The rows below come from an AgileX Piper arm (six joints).
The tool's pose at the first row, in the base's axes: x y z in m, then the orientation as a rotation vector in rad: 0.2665 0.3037 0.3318 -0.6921 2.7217 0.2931
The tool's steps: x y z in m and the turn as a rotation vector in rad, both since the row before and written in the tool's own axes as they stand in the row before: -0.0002 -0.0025 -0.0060 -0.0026 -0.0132 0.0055; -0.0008 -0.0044 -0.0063 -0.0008 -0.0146 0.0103; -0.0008 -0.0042 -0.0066 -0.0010 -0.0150 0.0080; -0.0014 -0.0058 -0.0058 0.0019 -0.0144 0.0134; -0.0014 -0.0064 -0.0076 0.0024 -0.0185 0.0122; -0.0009 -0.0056 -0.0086 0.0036 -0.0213 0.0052; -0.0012 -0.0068 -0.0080 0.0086 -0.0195 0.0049; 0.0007 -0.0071 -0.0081 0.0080 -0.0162 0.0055; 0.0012 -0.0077 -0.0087 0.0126 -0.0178 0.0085; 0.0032 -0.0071 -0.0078 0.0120 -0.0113 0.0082
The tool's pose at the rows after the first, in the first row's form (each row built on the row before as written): 0.2664 0.3000 0.3371 -0.6811 2.7116 0.3015; 0.2676 0.2948 0.3427 -0.6628 2.7021 0.3089; 0.2685 0.2896 0.3485 -0.6476 2.6912 0.3160; 0.2708 0.2834 0.3536 -0.6246 2.6829 0.3203; 0.2727 0.2761 0.3602 -0.6019 2.6700 0.3245; 0.2733 0.2689 0.3675 -0.5873 2.6517 0.3257; 0.2747 0.2609 0.3742 -0.5721 2.6350 0.3197; 0.2744 0.2519 0.3801 -0.5575 2.6216 0.3140; 0.2735 0.2420 0.3862 -0.5371 2.6077 0.3035; 0.2708 0.2323 0.3906 -0.5192 2.5998 0.2925
